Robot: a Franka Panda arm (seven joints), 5 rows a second.
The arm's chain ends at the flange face. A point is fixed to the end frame.
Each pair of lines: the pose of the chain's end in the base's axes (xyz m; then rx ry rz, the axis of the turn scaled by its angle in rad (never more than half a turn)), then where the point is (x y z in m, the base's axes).
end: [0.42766 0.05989 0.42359 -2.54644 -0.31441 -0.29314]
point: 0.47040 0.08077 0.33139
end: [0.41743 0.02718 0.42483 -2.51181 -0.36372 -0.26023]
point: 0.45784 0.05231 0.33264
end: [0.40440 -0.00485 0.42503 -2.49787 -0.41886 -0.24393]
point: 0.44371 0.02230 0.33293
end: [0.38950 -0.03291 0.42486 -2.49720 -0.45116 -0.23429]
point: 0.42822 -0.00538 0.33263
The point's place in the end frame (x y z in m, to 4 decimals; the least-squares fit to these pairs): 0.0189 0.0408 0.0935
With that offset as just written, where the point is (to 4 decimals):
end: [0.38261 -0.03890 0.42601 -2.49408 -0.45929 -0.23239]
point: 0.4212 -0.0110 0.3338
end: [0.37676 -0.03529 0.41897 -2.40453 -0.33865 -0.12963]
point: 0.4064 0.0006 0.3262
